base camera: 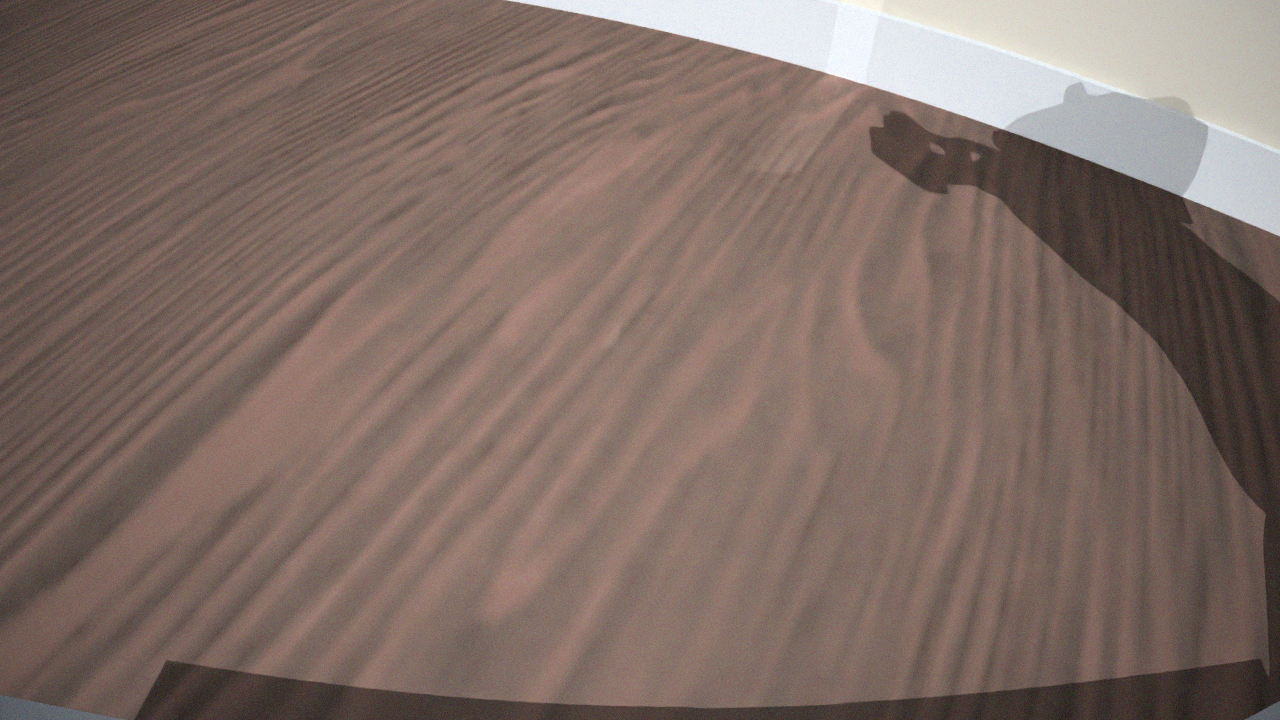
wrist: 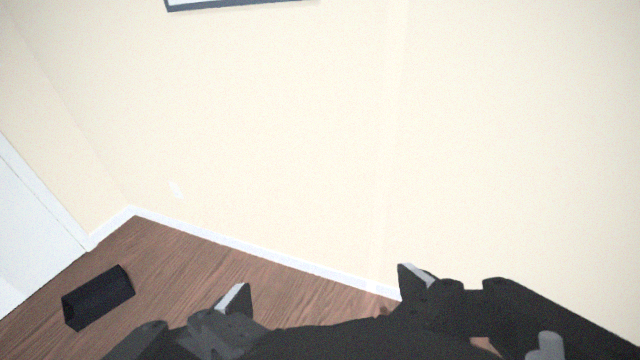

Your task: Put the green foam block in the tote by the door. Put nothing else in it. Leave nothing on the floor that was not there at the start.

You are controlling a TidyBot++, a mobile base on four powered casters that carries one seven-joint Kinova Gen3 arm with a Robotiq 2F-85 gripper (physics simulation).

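Observation:
A dark navy box, which looks like the tote, stands on the floor near the white door at the lower left of the wrist view. Its inside is hidden from this angle. My gripper is open and has no object between its fingers. It is raised above the floor, and the dark box is well to its left and farther off. The green foam block does not show in either view.
A cream wall with a white baseboard runs behind the wood floor. A wall plate and a framed picture's lower edge are on it. The arm's shadow falls at the right.

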